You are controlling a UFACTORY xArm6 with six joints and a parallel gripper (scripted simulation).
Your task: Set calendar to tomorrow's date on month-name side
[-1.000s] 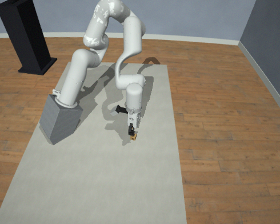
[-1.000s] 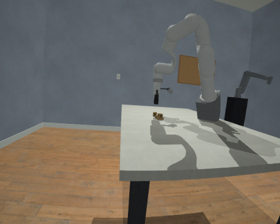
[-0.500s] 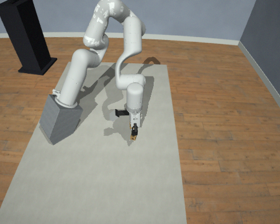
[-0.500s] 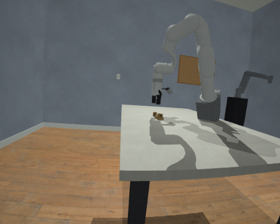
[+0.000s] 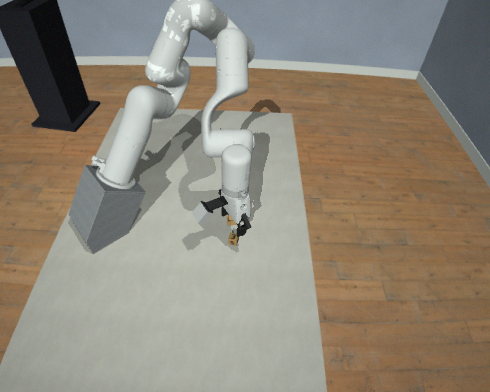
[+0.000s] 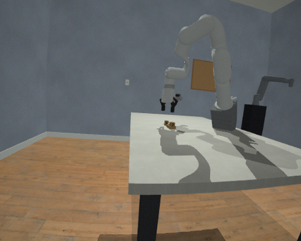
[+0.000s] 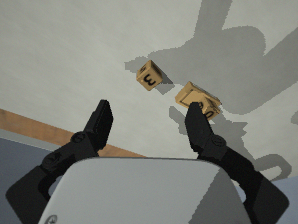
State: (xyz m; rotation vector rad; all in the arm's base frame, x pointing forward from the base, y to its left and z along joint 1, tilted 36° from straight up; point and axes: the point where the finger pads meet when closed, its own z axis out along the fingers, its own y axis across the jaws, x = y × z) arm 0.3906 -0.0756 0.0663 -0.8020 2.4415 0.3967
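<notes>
Right now my hand is 90 mm above the wooden digit cube. Also, from my hand: wooden calendar tray: 100 mm to the left, 100 mm below, 30 mm behind.
</notes>
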